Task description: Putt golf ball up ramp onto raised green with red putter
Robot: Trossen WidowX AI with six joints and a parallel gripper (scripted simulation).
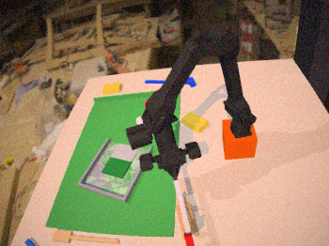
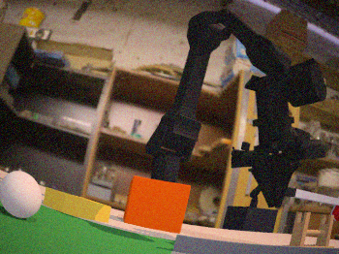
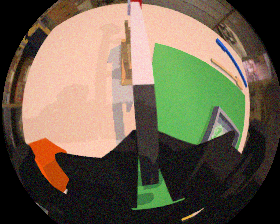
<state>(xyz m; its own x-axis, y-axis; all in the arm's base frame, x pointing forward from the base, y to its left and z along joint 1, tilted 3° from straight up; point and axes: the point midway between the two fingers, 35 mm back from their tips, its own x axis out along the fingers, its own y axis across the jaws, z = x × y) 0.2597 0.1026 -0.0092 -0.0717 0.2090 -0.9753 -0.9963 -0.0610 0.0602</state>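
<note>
Right now my gripper tip is 10 mm past the red putter, 110 mm to the right of it and 20 mm below it. From my gripper tip the other things lie so: blue bar (60 mm behind, 640 mm to the right, 60 mm below); small red block (70 mm ahead, 460 mm to the right, 50 mm below); white golf ball (120 mm ahead, 360 mm to the right, 50 mm below).
</note>
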